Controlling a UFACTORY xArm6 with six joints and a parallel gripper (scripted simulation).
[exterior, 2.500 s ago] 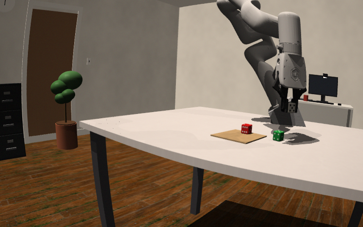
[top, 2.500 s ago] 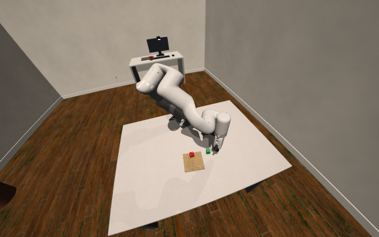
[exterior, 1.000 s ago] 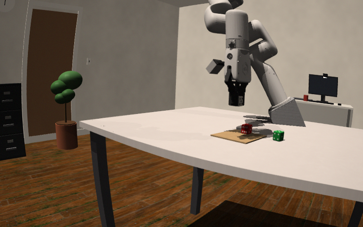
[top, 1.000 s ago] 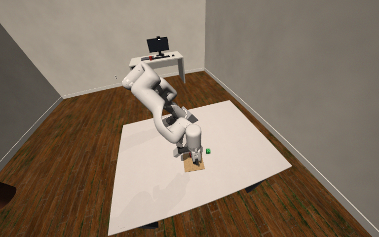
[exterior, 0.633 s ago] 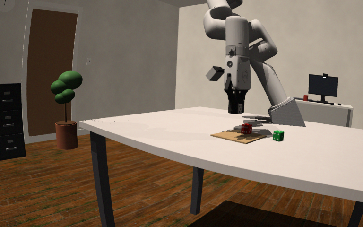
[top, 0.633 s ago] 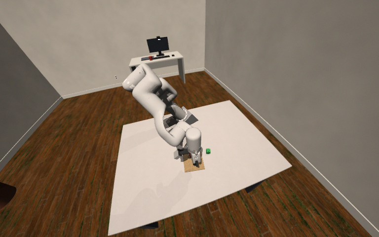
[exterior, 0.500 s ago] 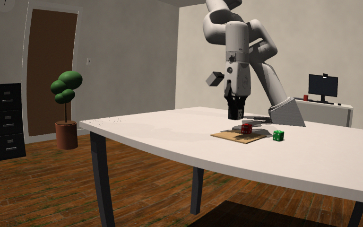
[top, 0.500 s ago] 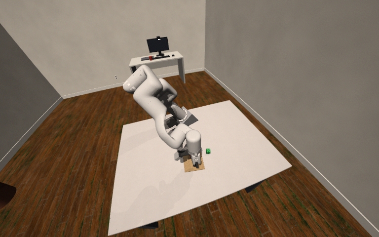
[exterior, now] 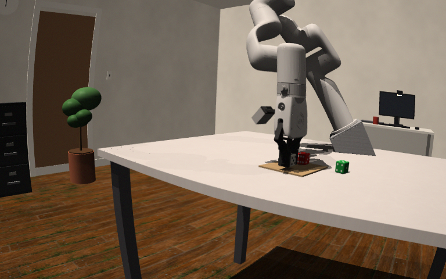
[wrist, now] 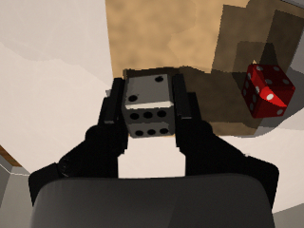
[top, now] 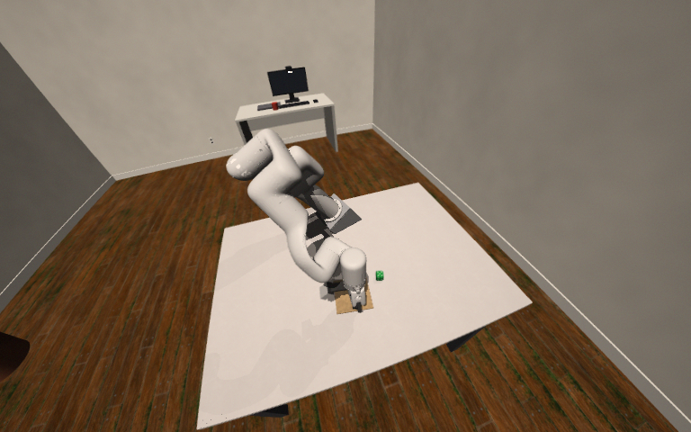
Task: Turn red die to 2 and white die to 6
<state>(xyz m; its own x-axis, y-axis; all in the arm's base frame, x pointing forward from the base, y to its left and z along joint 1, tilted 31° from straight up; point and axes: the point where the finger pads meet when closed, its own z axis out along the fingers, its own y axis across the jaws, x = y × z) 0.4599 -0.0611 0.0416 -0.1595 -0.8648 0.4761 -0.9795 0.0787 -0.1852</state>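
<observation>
My gripper is now 10 mm above the white die. From my hand the other things lie so: red die: 90 mm behind, 20 mm below, 10 mm to the left; green die: 140 mm to the left, 60 mm behind, 20 mm below; tan mat: 40 mm behind, 30 mm below, 10 mm to the left.
</observation>
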